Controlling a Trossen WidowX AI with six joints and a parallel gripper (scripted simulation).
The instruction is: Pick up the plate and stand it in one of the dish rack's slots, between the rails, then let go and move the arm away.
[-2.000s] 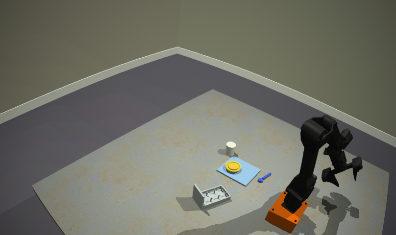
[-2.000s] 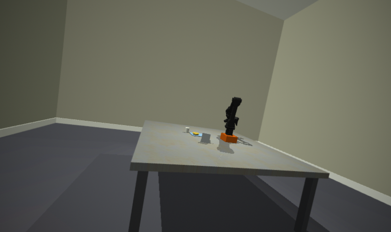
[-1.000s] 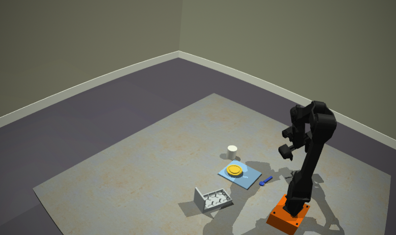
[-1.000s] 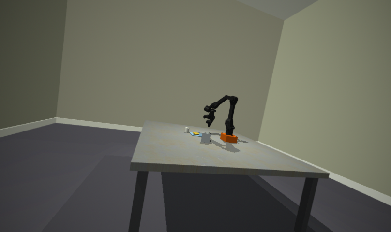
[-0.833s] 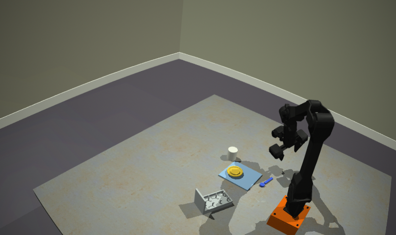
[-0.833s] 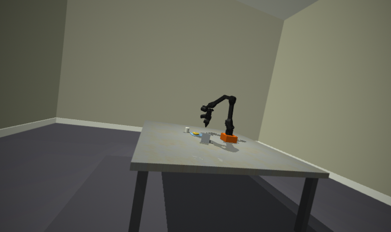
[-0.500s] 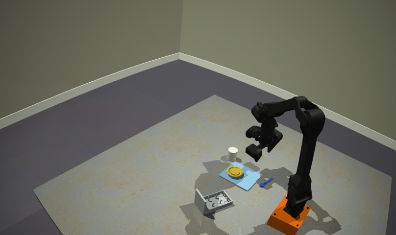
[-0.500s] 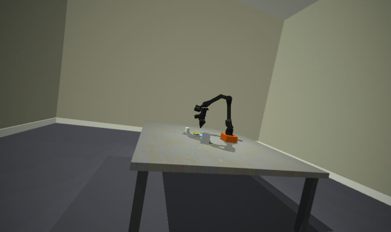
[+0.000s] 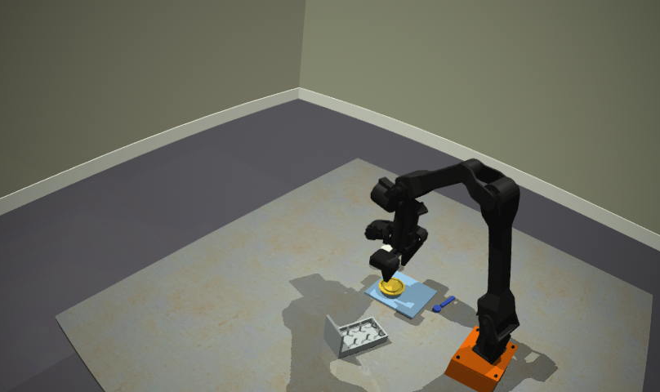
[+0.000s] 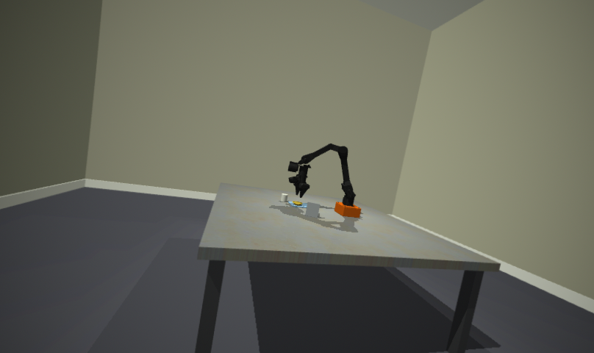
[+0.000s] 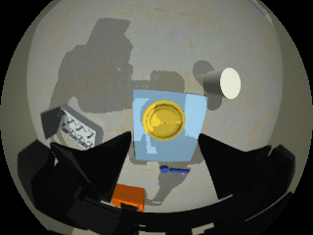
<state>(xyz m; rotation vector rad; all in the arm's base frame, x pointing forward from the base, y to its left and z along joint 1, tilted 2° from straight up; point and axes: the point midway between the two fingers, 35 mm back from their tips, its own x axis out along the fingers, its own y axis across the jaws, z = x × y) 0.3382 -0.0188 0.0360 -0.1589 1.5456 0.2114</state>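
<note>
Now: gripper tip 5 cm above the yellow plate. Also, from my gripper tip: blue spoon 13 cm behind, 7 cm to the right, 6 cm below; light blue mat 6 cm below, 2 cm to the right, 2 cm behind; white cup 9 cm ahead, 7 cm to the right, 4 cm below.
</note>
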